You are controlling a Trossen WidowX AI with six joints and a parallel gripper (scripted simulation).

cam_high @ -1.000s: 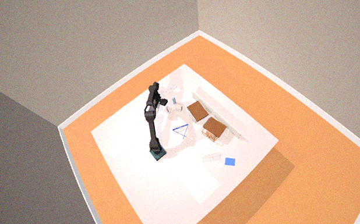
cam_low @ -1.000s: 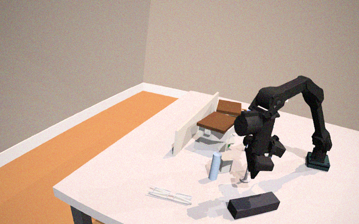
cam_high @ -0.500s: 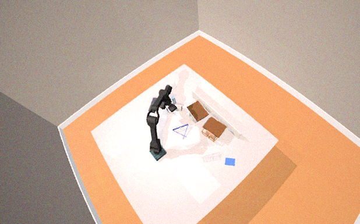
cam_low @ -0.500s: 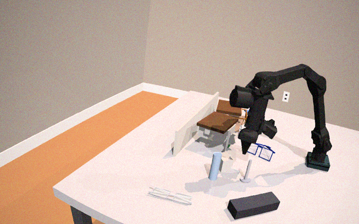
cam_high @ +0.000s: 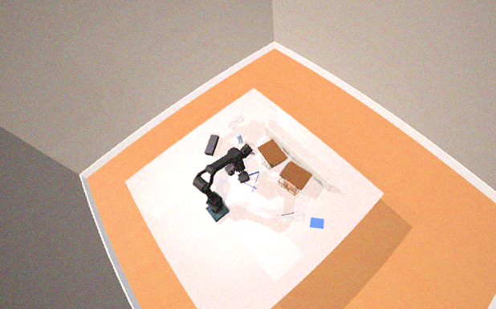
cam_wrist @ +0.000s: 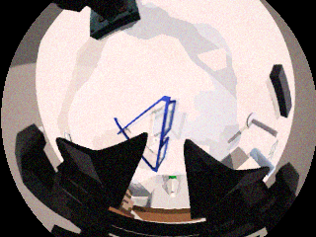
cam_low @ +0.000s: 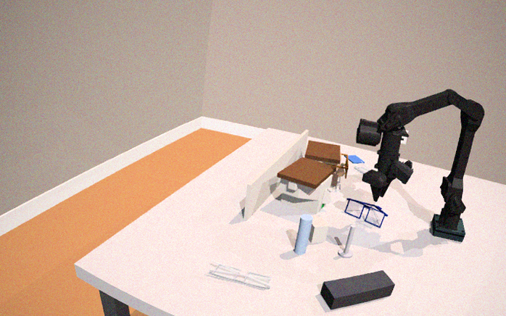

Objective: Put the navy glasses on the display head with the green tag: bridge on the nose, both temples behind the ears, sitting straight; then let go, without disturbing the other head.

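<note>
The grey peg is 2 cm ahead of my gripper tip, 21 cm to the left of it and 6 cm below it. The rest, counted from my gripper tip: head (23 cm ahead, 22 cm to the right, 2 cm below); light blue cylinder (13 cm ahead, 26 cm to the left, 3 cm below); beige cube (13 cm ahead, 17 cm to the left, 6 cm below).
</note>
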